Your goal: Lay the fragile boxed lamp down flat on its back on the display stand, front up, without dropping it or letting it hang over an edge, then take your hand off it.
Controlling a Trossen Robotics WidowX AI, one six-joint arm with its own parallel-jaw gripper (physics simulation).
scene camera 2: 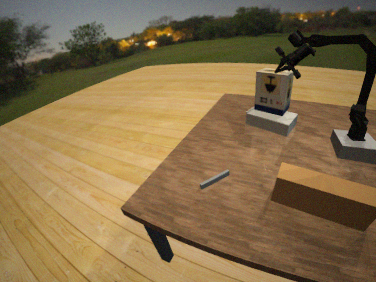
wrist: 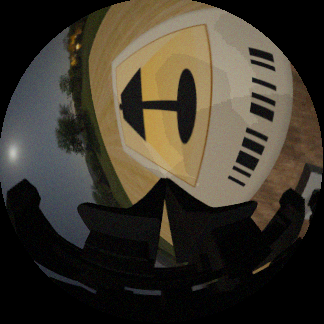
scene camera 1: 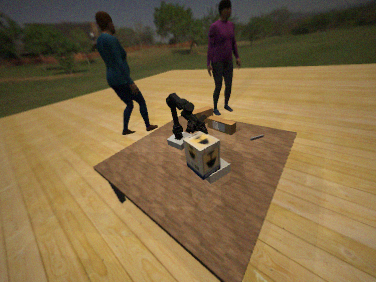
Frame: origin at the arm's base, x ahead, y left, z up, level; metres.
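Seen in the pictures: gripper, fingertip midpoint: (scene camera 2: pixel 274 72) (wrist: pixel 164 181) (scene camera 1: pixel 207 133); arm's base, origin of the base link: (scene camera 2: pixel 355 137) (scene camera 1: pixel 178 137).
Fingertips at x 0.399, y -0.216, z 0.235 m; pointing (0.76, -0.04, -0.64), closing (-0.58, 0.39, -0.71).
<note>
Offsets run from my fingertips to a thing's top centre. "pt": to the spot under its first point. Level surfaces: height alone.
The boxed lamp (scene camera 1: pixel 202 156) (scene camera 2: pixel 272 92) is a white carton with yellow lamp pictures and a dark blue band at its bottom. It stands upright on the low pale grey display stand (scene camera 1: pixel 220 172) (scene camera 2: pixel 268 123). In the wrist view a printed face of the carton {pt dy -0.069, dx -0.078, dz -0.004 m} (wrist: pixel 230 65) with a lamp picture and black marks fills the upper part. My gripper (scene camera 2: pixel 277 70) (wrist: pixel 164 181) is shut and empty, slanting down with its fingertips at the carton's top. Whether they touch it cannot be told. The side of the stand behind the carton is hidden in scene camera 1.
The arm's base rests on a pale block (scene camera 1: pixel 175 142) (scene camera 2: pixel 345 147). A long brown box {dy +0.586, dx -0.116, dz -0.190 m} (scene camera 1: pixel 222 125) (scene camera 2: pixel 320 192) lies near it, with another brown box {dy +0.678, dx -0.375, dz -0.140 m} (scene camera 1: pixel 204 112) behind. A thin grey bar {dy +0.515, dx +0.242, dz -0.278 m} (scene camera 1: pixel 257 137) (scene camera 2: pixel 215 179) lies on the brown table {dz -0.300 m} (scene camera 1: pixel 150 185) (scene camera 2: pixel 175 200). Two people stand beyond the table.
</note>
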